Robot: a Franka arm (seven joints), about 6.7 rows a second.
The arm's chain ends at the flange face. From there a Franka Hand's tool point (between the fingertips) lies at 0.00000 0.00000 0.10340 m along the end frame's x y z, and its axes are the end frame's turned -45 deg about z.
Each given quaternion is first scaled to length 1.
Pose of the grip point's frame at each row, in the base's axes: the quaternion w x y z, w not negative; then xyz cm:
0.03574 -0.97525 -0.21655 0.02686 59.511 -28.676 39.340
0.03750 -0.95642 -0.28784 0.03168 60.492 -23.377 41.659
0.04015 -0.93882 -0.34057 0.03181 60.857 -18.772 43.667
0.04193 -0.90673 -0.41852 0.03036 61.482 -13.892 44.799
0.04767 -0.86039 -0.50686 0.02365 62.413 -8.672 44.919
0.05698 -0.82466 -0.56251 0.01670 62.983 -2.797 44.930
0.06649 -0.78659 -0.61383 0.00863 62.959 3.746 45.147
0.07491 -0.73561 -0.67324 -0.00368 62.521 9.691 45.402
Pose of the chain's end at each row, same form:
0.02274 -0.98388 0.17315 0.03849 60.213 -29.277 49.639
0.02252 -0.99377 0.10008 0.04362 61.342 -23.930 51.949
0.02492 -0.99769 0.04463 0.04475 61.757 -19.327 53.953
0.02712 -0.99787 -0.03967 0.04409 62.414 -14.415 55.084
0.03499 -0.98886 -0.13902 0.04009 63.333 -9.272 55.200
0.04625 -0.97715 -0.20411 0.03723 63.931 -3.574 55.197
0.05813 -0.96161 -0.26609 0.03342 63.943 2.774 55.394
0.07062 -0.93725 -0.34049 0.02527 63.508 8.500 55.626

